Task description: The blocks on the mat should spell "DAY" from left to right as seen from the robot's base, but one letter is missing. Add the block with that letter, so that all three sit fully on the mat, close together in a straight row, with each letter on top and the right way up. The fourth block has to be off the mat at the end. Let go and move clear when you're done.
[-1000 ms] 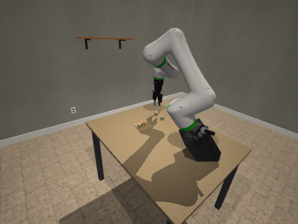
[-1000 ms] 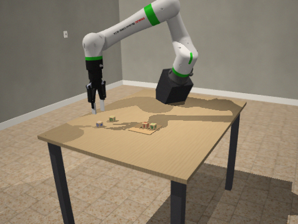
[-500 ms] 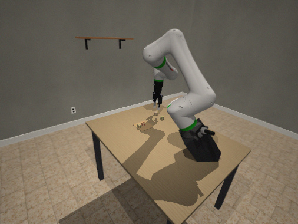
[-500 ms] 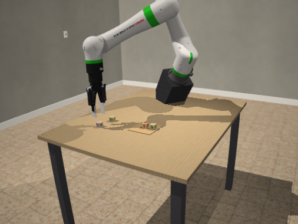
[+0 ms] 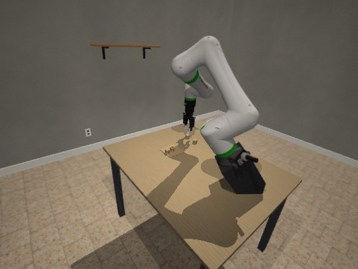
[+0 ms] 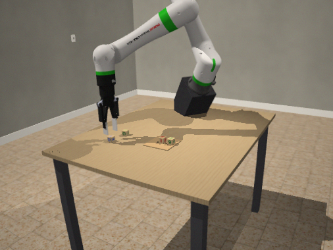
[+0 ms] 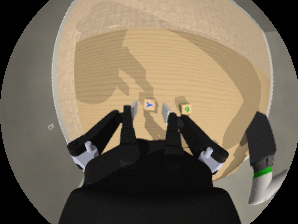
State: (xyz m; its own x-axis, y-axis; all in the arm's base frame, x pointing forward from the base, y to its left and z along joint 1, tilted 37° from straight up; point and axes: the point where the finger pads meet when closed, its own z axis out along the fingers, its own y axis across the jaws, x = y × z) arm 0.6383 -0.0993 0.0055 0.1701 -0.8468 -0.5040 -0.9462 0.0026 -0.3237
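The tan mat lies 16 cm behind my hand, 22 cm to the left of it and 8 cm below it.
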